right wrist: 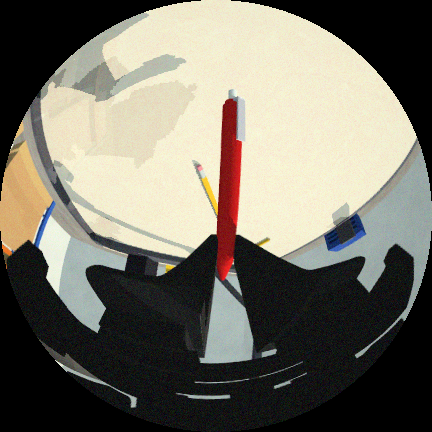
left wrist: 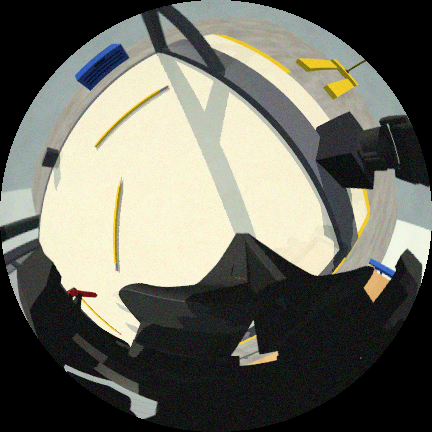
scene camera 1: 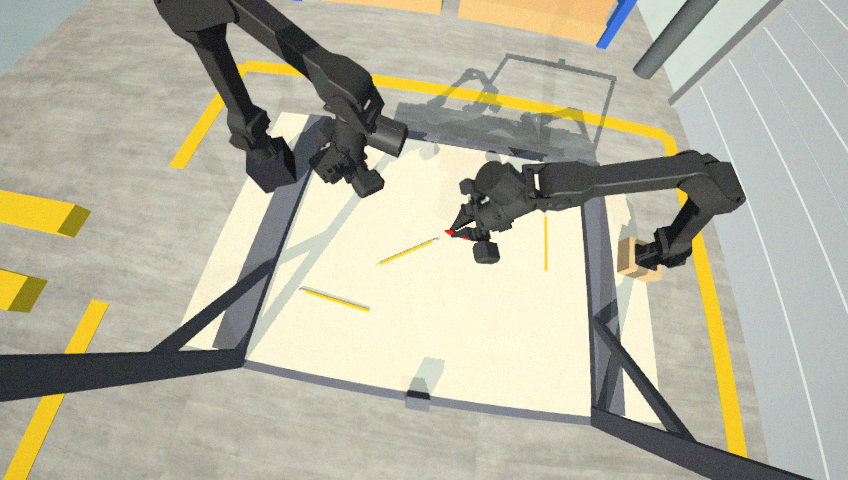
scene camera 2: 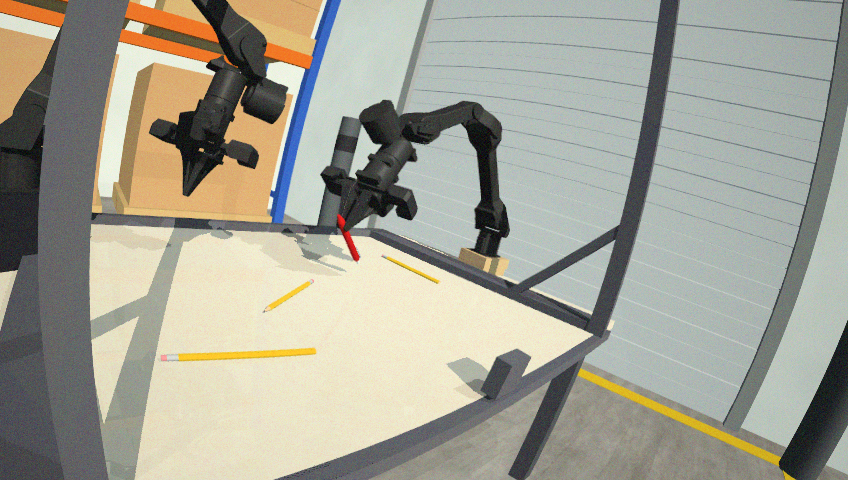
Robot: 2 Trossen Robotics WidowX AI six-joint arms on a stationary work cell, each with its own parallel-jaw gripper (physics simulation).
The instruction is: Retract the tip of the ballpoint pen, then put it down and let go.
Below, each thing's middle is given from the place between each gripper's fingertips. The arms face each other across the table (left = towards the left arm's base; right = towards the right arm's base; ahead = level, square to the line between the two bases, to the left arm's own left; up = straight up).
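Labels:
You'd find the tan block (scene camera 1: pixel 626 265) 550 mm to the right of my right hand, 100 mm ahead of it and 80 mm below it. The red ballpoint pen (right wrist: pixel 233 109) is 10 mm ahead of that right hand, 30 mm to the right of it and 20 mm below it.
Measured from my left hand, the tan block is 820 mm to the right, 40 mm ahead and 100 mm below. And the red ballpoint pen, that's 300 mm to the right of my left hand, 50 mm behind it and 40 mm below it.

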